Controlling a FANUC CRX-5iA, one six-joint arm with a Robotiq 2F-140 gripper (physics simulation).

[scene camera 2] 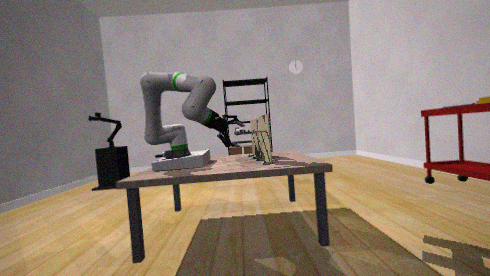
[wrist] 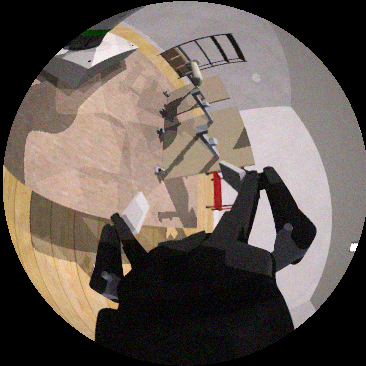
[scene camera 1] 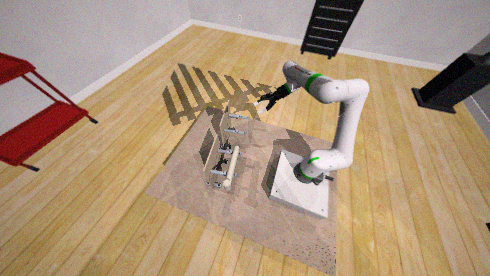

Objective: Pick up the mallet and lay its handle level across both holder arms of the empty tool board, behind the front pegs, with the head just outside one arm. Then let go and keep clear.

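Where they show: gripper, fingertip midpoint: (scene camera 2: 240,136) (wrist: 181,184) (scene camera 1: 256,109); arm's base, link origin: (scene camera 2: 181,156) (scene camera 1: 304,173).
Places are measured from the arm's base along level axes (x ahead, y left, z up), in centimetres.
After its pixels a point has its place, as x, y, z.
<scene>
The mallet (scene camera 1: 232,166) @(46.0, 19.7, 17.8) is a long pale bar lying across the holder arms of one board (scene camera 1: 209,153) @(59.8, 19.7, 25.1) (wrist: 216,90) @(60.1, 13.3, 20.6). Its pale rounded end (wrist: 195,73) @(46.2, 8.4, 16.4) shows beyond the boards in the wrist view. The empty tool board (scene camera 1: 224,121) @(63.3, -8.5, 20.7) (scene camera 2: 265,138) @(64.6, -16.3, 9.4) (wrist: 233,131) @(64.0, -12.6, 21.6) stands upright beside the first, with two bare grey holder arms (scene camera 1: 238,117) @(57.5, -20.6, 14.6) sticking out level. My gripper (scene camera 1: 260,107) @(47.1, -35.8, 12.8) (scene camera 2: 235,134) @(47.1, -35.8, 12.8) (wrist: 181,184) @(47.1, -35.8, 12.8) is open and empty. It is in the air off the empty board's outer end, apart from both boards and the mallet. The mallet is hard to make out in scene camera 2.
The boards stand on the table (scene camera 1: 192,192) @(69.9, 37.1, -7.8) (scene camera 2: 225,174) @(36.3, -42.4, -8.6) on small grey feet. The arm's white base plate (scene camera 1: 300,195) @(0.6, 16.5, 0.6) (scene camera 2: 182,161) @(4.3, -13.2, -2.6) is on the same table, facing the boards. A red cart (scene camera 1: 45,131) (scene camera 2: 457,166) and a black shelf rack (scene camera 2: 245,102) stand away from the table.
</scene>
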